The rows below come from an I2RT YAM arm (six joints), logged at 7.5 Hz.
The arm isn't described. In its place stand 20 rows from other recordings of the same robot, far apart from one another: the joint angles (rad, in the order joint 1, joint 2, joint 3, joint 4, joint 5, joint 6), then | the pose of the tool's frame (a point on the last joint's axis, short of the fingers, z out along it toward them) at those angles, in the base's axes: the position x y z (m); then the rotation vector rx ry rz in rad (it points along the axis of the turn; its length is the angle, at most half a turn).
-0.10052 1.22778 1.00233 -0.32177 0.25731 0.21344 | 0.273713 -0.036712 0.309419 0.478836 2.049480 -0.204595
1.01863 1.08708 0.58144 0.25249 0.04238 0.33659 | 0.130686 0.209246 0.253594 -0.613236 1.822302 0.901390
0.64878 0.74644 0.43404 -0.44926 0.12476 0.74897 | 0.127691 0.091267 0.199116 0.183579 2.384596 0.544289
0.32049 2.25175 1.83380 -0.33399 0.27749 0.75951 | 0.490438 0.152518 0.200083 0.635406 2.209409 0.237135
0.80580 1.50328 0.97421 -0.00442 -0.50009 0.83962 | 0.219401 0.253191 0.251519 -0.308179 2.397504 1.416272
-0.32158 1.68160 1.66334 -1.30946 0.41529 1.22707 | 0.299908 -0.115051 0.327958 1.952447 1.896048 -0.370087
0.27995 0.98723 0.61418 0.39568 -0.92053 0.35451 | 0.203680 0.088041 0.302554 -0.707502 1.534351 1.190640
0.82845 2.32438 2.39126 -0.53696 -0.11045 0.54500 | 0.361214 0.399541 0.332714 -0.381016 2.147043 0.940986
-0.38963 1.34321 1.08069 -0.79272 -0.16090 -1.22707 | 0.248617 -0.095922 0.270104 -1.128639 2.397547 -0.357571
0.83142 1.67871 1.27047 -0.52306 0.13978 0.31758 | 0.247806 0.264373 0.246108 -0.582623 2.446994 0.304695
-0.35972 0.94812 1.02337 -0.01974 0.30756 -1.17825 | 0.196125 -0.085273 0.412191 -0.417143 1.655383 -1.426085
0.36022 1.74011 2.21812 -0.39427 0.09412 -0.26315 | 0.341331 0.124989 0.548857 -0.383132 1.437243 0.008496
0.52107 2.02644 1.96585 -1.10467 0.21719 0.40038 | 0.374378 0.206042 0.295680 -0.101811 2.682602 -0.016773
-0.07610 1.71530 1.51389 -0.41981 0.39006 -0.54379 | 0.394836 -0.043681 0.322291 -0.296975 2.225553 -0.770442
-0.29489 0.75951 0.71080 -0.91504 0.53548 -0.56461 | 0.124718 -0.056867 0.257357 -0.129884 2.640409 -1.000552
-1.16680 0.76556 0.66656 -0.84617 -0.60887 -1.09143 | 0.073686 -0.120563 0.248273 -0.147824 2.321491 -0.365851
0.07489 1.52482 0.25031 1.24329 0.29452 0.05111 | 0.244885 0.008011 0.157043 0.209162 1.588674 -0.138015
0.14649 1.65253 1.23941 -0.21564 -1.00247 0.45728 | 0.357081 0.083015 0.278421 -0.256866 2.190985 1.433281
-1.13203 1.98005 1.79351 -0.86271 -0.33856 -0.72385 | 0.193602 -0.384723 0.275945 0.402963 2.520820 -0.283379
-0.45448 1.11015 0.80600 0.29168 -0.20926 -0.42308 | 0.239713 -0.108891 0.332499 -0.140668 1.600911 -0.518723
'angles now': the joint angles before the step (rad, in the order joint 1, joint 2, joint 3, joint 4, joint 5, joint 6). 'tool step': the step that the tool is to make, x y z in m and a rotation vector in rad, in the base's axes. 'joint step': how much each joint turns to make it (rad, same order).
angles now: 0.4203 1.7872 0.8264 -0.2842 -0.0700 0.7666
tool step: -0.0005 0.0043 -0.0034 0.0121 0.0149 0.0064
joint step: 0.0119 0.0161 0.0043 0.0041 -0.0145 0.0107
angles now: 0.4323 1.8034 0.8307 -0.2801 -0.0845 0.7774
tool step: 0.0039 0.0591 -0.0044 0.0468 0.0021 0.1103
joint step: 0.1531 0.1094 0.1241 0.0116 -0.0257 0.0543
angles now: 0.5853 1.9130 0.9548 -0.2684 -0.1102 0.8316
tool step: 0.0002 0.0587 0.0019 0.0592 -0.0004 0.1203
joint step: 0.1279 0.0984 0.1504 -0.0128 -0.0411 0.0239
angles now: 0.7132 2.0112 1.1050 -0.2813 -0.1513 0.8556
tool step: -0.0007 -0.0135 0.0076 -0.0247 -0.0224 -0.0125
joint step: -0.0243 -0.0470 -0.0331 -0.0160 0.0265 -0.0236
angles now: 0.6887 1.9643 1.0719 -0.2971 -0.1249 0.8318
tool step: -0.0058 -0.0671 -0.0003 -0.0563 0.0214 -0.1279
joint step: -0.1489 -0.1262 -0.1718 -0.0079 0.0243 -0.0316
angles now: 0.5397 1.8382 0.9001 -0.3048 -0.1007 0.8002
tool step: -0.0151 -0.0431 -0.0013 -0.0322 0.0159 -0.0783
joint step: -0.1013 -0.0993 -0.1300 -0.0012 0.0129 -0.0284
